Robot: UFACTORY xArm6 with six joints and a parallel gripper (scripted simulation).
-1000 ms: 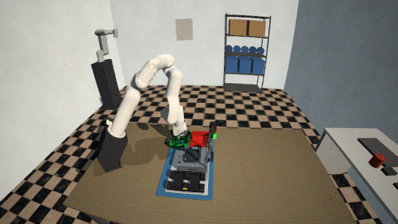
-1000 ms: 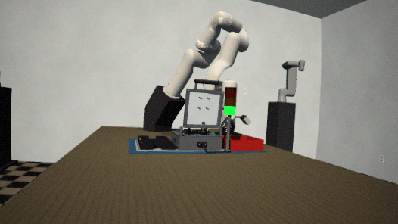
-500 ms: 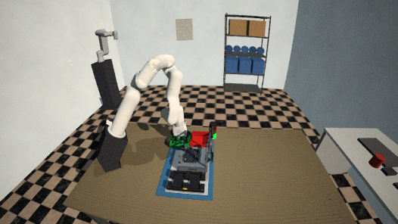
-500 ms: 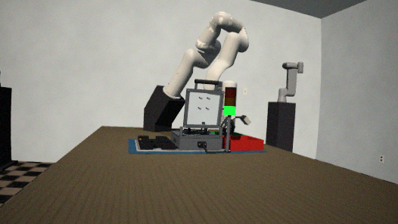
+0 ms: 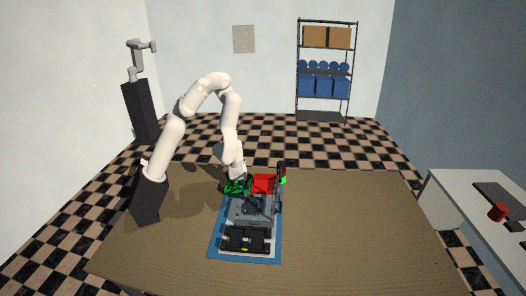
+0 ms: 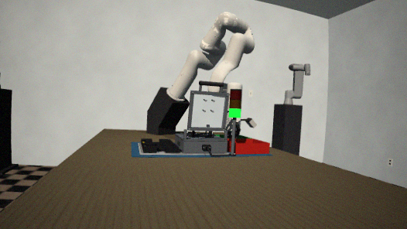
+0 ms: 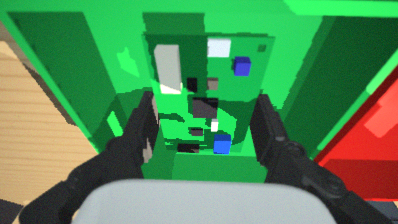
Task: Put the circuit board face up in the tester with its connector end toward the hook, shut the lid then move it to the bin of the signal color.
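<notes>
The green bin is 1 cm below my hand. Also, from my hand: green circuit board (1 cm below); black latch hook (14 cm to the right, 7 cm above, 5 cm ahead); red bin (15 cm ahead, 1 cm below).
</notes>
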